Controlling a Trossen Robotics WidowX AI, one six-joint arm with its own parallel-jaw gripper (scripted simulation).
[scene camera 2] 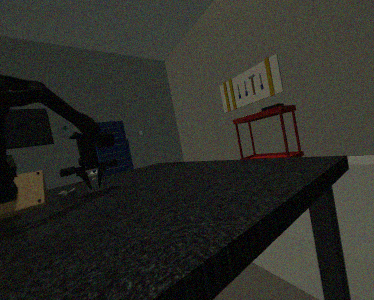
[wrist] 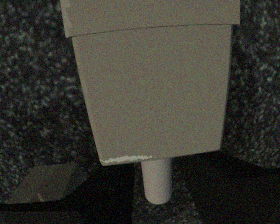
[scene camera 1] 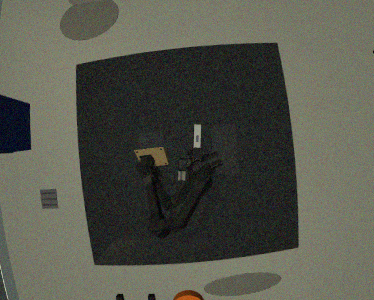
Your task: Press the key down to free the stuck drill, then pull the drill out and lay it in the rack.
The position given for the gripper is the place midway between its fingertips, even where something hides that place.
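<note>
The gripper [scene camera 2: 95, 188] is visible, and the wrist view shows the gripper [wrist: 152, 142] as well. Also visible: a block [wrist: 156, 86] and a rack [wrist: 54, 181].
</note>
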